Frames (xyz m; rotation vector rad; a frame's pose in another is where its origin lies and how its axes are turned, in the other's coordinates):
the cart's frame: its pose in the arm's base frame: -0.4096 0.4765 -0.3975 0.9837 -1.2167 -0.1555
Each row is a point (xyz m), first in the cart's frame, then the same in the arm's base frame.
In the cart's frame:
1: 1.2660 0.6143 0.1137
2: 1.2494 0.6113 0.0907
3: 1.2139 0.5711 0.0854
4: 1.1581 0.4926 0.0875
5: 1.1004 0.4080 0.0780
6: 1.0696 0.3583 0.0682
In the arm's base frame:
1: -0.2474 0.0425 0.9361
2: -0.2335 0.0630 0.9219
3: -0.2274 0.0626 0.8684
4: -0.2206 0.0471 0.7736
5: -0.2026 0.0354 0.6730
6: -0.1872 0.0290 0.6161

